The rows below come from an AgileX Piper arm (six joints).
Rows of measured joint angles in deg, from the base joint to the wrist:
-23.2 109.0 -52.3 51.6 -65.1 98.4
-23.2 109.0 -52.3 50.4 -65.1 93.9
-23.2 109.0 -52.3 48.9 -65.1 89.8
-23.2 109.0 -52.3 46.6 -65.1 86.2
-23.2 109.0 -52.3 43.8 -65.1 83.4
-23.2 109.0 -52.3 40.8 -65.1 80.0
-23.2 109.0 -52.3 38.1 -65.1 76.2
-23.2 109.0 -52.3 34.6 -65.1 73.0
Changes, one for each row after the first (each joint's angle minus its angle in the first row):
0.0 0.0 0.0 -1.2 0.0 -4.5
0.0 0.0 0.0 -2.7 0.0 -8.6
0.0 0.0 0.0 -5.0 0.0 -12.2
0.0 0.0 0.0 -7.8 0.0 -15.0
0.0 0.0 0.0 -10.8 0.0 -18.4
0.0 0.0 0.0 -13.5 0.0 -22.2
0.0 0.0 0.0 -17.0 0.0 -25.4

